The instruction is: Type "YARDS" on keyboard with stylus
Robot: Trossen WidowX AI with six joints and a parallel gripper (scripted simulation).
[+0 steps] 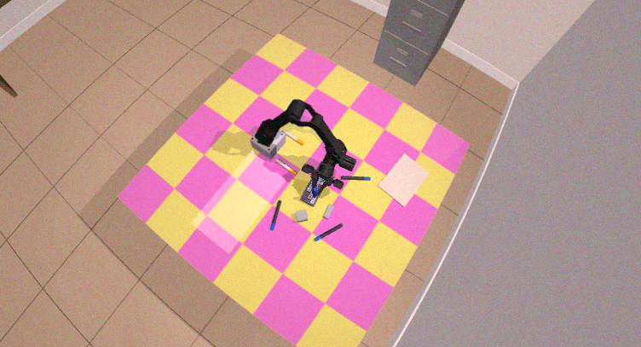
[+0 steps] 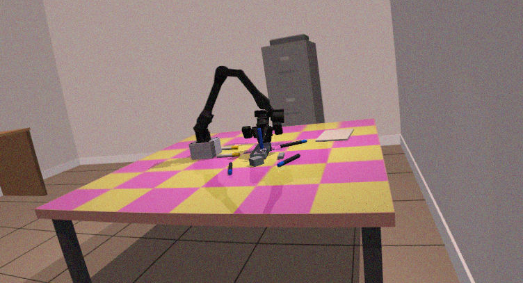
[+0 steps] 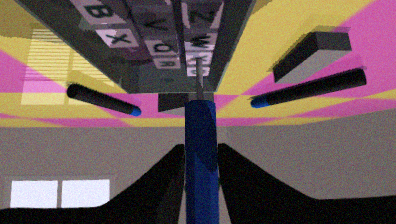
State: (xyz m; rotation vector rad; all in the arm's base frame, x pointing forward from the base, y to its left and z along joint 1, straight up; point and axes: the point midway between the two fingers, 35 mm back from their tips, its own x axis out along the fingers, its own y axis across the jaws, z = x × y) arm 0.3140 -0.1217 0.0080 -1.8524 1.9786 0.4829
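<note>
Right now my gripper tip is 1 cm above the blue stylus. Also, from my gripper tip: beige pad: 36 cm ahead, 26 cm to the left, 7 cm below.
</note>
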